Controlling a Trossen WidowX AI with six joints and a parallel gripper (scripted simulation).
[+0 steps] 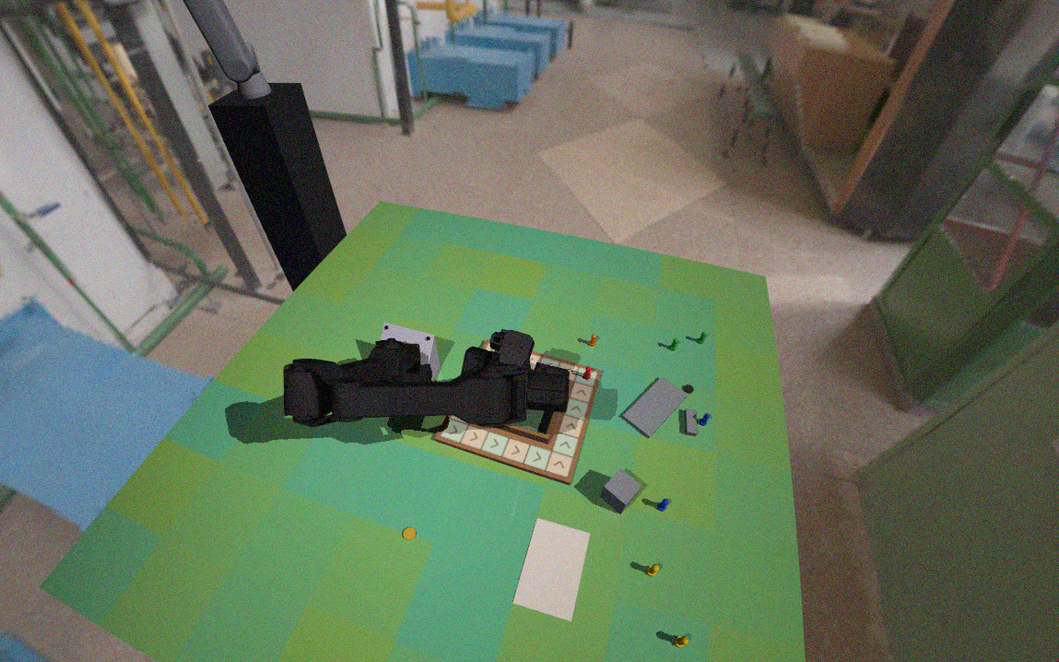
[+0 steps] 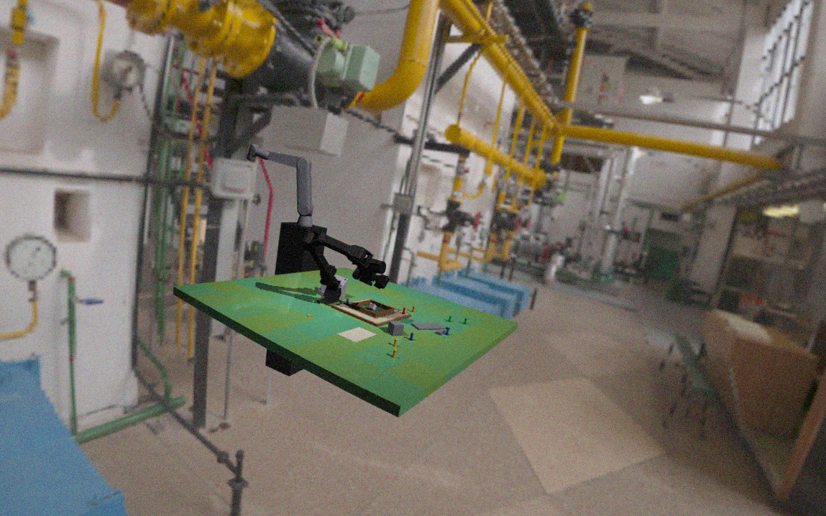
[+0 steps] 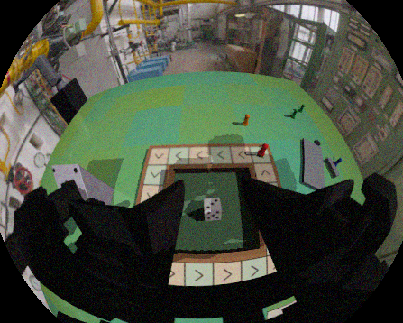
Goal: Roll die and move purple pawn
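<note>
Right now my gripper tip is 120 mm past the purple pawn, 110 mm above it and 50 mm to the left of it. The rest, counted from my gripper tip: tray: 130 mm below; white die: 80 mm below, 10 mm to the right; red pawn: 130 mm ahead, 110 mm below, 90 mm to the left.
</note>
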